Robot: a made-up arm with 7 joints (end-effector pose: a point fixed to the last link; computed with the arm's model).
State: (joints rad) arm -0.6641 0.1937 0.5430 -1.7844 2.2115 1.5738 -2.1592
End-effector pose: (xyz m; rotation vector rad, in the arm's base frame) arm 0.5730 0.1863 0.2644 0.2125 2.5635 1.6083
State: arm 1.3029 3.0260 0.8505 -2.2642 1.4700 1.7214 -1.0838
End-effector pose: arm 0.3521 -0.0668 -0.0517 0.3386 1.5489 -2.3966
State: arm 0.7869 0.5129 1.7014 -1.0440 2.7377 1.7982 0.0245
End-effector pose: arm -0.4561 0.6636 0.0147 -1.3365 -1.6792 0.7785
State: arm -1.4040 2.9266 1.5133 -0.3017 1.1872 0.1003 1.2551
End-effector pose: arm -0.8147 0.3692 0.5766 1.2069 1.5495 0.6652
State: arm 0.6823 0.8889 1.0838 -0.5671 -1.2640 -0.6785 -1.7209
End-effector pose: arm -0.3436 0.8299 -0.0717 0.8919 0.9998 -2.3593
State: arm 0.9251 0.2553 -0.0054 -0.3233 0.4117 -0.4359 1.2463
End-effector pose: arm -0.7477 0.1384 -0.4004 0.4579 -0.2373 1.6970
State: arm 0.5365 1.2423 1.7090 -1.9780 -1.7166 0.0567 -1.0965
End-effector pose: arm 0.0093 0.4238 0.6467 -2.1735 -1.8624 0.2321
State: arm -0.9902 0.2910 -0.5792 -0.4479 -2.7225 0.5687 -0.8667
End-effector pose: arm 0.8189 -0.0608 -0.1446 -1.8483 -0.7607 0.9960
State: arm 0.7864 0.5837 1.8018 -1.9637 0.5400 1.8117 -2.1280
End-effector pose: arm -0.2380 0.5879 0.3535 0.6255 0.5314 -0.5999
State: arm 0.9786 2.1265 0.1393 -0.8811 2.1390 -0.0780 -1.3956
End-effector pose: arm 0.3282 0.8297 0.2901 1.3390 -0.3447 -0.7521
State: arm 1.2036 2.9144 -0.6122 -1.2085 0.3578 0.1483 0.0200
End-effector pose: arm 0.5311 0.6700 0.2794 1.1131 1.0639 -1.8520
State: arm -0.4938 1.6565 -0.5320 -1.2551 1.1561 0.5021 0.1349
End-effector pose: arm 0.5237 0.6658 0.2098 0.4673 -0.9751 0.0133
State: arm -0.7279 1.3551 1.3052 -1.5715 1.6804 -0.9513 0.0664
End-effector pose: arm 0.0068 0.6244 0.6971 0.4431 1.7477 -0.2689
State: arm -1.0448 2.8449 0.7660 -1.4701 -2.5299 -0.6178 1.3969
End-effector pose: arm -0.3438 -0.2190 0.8331 -2.9170 -0.2974 -0.2909
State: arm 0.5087 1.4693 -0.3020 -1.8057 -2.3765 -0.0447 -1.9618
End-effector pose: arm 0.2742 0.4236 -0.1573 -0.3506 -0.7293 0.5006
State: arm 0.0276 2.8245 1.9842 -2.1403 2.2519 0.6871 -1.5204
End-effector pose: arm -0.1691 -0.3483 0.5546 -0.9019 0.8701 2.0468
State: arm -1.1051 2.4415 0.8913 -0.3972 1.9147 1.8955 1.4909
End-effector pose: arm -0.3915 0.5686 0.7694 -1.8379 -1.0484 0.8834
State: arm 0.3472 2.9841 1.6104 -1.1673 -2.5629 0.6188 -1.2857
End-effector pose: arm 0.2188 -0.3445 0.8993 -1.2199 -1.5376 -1.6548
